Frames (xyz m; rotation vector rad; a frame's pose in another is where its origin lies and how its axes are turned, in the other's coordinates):
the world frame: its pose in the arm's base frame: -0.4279 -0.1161 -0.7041 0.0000 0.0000 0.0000
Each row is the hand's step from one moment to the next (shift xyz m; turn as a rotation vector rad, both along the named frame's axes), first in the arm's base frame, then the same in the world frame.
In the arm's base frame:
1: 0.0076 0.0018 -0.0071 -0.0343 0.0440 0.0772
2: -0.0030 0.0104 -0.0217 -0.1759 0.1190 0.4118
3: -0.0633 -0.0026 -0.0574 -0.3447 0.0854 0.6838
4: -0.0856 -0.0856 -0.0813 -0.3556 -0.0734 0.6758
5: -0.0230 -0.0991 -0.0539 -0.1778 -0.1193 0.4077
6: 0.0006 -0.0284 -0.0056 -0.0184 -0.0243 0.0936
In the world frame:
1: 0.0076 0.0018 -0.0071 -0.0343 0.0440 0.0772
2: -0.0030 0.0104 -0.0217 -0.1759 0.1190 0.4118
3: -0.0633 -0.0026 -0.0574 -0.3447 0.0854 0.6838
4: -0.0856 -0.0856 -0.0813 -0.3556 -0.0734 0.6758
5: -0.0230 -0.0991 -0.0539 -0.1778 -0.1193 0.4077
6: 0.0006 -0.0284 -0.0056 -0.0184 -0.0243 0.0936

